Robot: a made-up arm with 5 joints.
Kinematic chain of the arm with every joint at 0, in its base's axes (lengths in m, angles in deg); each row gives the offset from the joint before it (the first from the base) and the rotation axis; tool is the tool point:
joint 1: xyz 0 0 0.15 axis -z
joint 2: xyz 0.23 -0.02 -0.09 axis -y
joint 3: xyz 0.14 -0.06 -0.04 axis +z
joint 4: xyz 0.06 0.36 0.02 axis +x
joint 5: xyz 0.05 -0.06 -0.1 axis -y
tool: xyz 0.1 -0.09 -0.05
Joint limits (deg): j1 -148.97..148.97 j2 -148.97..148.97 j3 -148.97..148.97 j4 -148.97..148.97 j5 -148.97..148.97
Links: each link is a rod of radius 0.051 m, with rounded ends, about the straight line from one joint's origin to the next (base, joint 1, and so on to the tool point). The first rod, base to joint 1, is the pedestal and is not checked.
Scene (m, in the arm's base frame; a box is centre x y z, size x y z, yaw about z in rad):
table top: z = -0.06
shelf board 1: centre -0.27 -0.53 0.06 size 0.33 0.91 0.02 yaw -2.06
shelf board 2: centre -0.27 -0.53 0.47 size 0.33 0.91 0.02 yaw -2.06
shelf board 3: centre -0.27 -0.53 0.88 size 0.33 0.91 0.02 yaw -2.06
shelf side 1: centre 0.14 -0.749 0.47 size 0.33 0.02 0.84 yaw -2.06
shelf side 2: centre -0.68 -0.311 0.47 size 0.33 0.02 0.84 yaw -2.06
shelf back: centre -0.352 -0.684 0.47 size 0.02 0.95 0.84 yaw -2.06
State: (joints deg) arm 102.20 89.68 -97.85 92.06 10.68
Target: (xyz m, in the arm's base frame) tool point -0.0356 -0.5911 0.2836
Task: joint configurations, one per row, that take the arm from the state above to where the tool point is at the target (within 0.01 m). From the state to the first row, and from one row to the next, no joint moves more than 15 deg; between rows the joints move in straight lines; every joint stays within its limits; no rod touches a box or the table.
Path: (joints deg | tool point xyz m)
1: 100.46 100.63 -95.26 86.64 16.61 | -0.3902 -0.2282 0.6707
2: 98.71 111.58 -92.67 81.23 22.55 | -0.3472 -0.1401 0.6607
3: 100.79 110.20 -77.96 75.86 28.68 | -0.2442 -0.1595 0.6821
4: 102.86 108.82 -63.25 70.50 34.80 | -0.1483 -0.1918 0.6765
5: 104.93 107.43 -48.54 65.13 40.93 | -0.0657 -0.2322 0.6465
6: 107.00 106.05 -33.83 59.77 47.06 | -0.0001 -0.2753 0.5961
7: 109.07 104.67 -19.12 54.40 53.18 | 0.0464 -0.3163 0.5299
8: 111.14 103.28 -4.41 49.04 59.31 | 0.0733 -0.3510 0.4526
9: 113.21 101.90 10.30 43.67 65.44 | 0.0815 -0.3757 0.3690
10: 115.28 100.51 25.01 38.31 71.57 | 0.0724 -0.3882 0.2836
11: 118.21 90.09 19.09 47.75 63.23 | 0.0423 -0.4573 0.2961
12: 121.13 79.66 13.17 57.19 54.90 | 0.0061 -0.5262 0.2953
13: 124.05 69.23 7.25 66.64 46.56 | -0.0356 -0.5911 0.2836

